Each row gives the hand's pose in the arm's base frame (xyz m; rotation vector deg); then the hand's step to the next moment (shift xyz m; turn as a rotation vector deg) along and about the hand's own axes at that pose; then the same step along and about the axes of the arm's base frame.
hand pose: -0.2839 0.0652 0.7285 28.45 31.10 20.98
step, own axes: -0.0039 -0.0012 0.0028 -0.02 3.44 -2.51
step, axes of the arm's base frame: -0.0013 -0.0037 0.0030 -2.13 3.69 -0.01
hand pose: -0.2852 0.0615 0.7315 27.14 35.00 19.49
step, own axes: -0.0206 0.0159 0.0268 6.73 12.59 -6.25
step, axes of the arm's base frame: -0.0020 -0.0043 0.0371 -0.75 15.53 -1.11
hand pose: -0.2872 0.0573 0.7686 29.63 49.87 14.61
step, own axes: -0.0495 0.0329 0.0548 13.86 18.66 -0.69
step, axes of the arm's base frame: 0.0117 -0.0106 0.0793 8.01 21.83 0.36
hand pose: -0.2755 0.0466 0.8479 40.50 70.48 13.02
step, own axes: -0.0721 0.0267 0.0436 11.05 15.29 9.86
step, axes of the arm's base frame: 0.0207 -0.0332 0.0792 16.01 13.87 2.15
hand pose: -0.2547 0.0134 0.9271 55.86 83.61 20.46
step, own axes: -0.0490 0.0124 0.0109 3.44 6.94 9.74
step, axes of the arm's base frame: 0.0074 -0.0323 0.0397 11.92 3.38 1.12
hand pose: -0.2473 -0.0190 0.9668 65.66 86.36 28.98
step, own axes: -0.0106 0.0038 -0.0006 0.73 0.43 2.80
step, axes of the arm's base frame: -0.0001 -0.0073 0.0086 2.81 0.07 -0.82
